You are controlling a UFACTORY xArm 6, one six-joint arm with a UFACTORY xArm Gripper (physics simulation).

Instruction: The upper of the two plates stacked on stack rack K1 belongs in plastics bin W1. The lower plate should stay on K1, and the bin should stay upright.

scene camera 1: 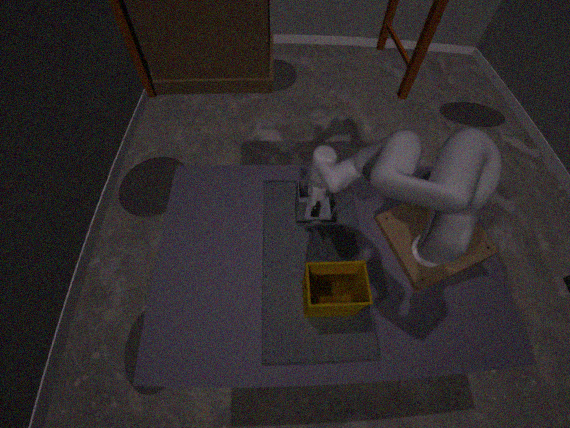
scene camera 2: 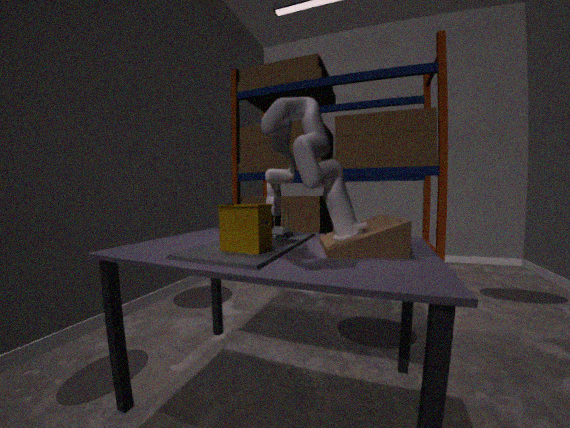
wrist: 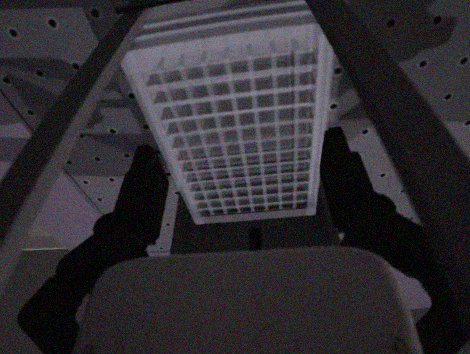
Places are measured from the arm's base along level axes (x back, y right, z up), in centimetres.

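Pixels of known places: gripper, fingertip midpoint: [scene camera 1: 313, 205] [scene camera 2: 274, 227] [wrist: 239, 156]; arm's base at its link origin: [scene camera 2: 349, 235].
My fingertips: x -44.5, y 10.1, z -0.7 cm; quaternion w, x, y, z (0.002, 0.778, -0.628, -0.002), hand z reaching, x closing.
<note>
For each thing: its top centre in the pictures, then the offset to it from my fingertips. Level surfaces: height alone.
- upper plate at its top centre: [wrist: 243, 156] [scene camera 1: 314, 205] dx +0.1, dy -0.2, dz +0.1 cm
- stack rack K1 at its top centre: [scene camera 1: 320, 190] dx +1.1, dy +0.1, dz +10.4 cm
- Yellow plastics bin W1 at its top centre: [scene camera 1: 338, 282] [scene camera 2: 245, 204] dx +10.4, dy -33.1, dz +13.4 cm
- grey perforated board at its surface level: dz -4.6 cm
- purple table at its surface level: dz -5.9 cm
The upper plate [wrist: 240, 107] is pale with a grid of wells and lies on stack rack K1 [scene camera 1: 315, 221] [wrist: 77, 102]. Pale edges of the lower plate [wrist: 225, 24] show past its far end in the wrist view. The plates look small and partly hidden in the scene views. My gripper [scene camera 1: 316, 208] [scene camera 2: 278, 220] [wrist: 239, 156] is open, pointing down at the rack, with one dark finger beside each long side of the upper plate and nothing held. Exact fingertip height is unclear. Yellow plastics bin W1 [scene camera 1: 330, 310] [scene camera 2: 242, 230] stands upright.
The rack's tall dark posts rise close around the gripper. The rack and bin stand on a grey perforated board [scene camera 1: 285, 280] on the purple table [scene camera 1: 210, 280] [scene camera 2: 370, 282]. The arm's wooden base [scene camera 1: 400, 235] [scene camera 2: 380, 245] is to the right. A tall storage shelf [scene camera 2: 442, 150] stands behind.
</note>
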